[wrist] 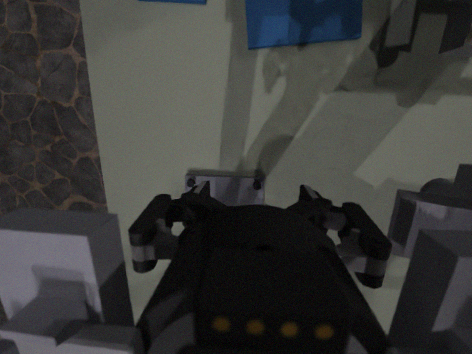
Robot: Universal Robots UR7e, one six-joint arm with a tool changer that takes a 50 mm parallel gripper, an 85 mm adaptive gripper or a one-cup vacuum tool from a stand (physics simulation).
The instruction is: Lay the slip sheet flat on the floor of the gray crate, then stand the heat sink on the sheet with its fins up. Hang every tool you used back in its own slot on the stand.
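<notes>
My gripper [255, 191], the black two-finger adaptive tool, is open, its fingertips wide apart with nothing between them. It is between grey blocks of the tool stand [47, 247] at the left and right. A flat blue rectangle [305, 22] lies on the table at the top, beyond the fingers; I cannot tell whether it is the slip sheet. Grey and dark parts show at the top right corner, cut off by the frame; I cannot tell whether they belong to the gray crate. The heat sink cannot be made out in this view.
A grey plate [225, 188] with two dark round bolts lies just beyond the fingertips. Another blue edge [172, 1] shows at the top. A grey piece with a dark rounded part [437, 186] stands at the right. Stone-patterned floor [47, 100] borders the pale table [160, 100] at the left.
</notes>
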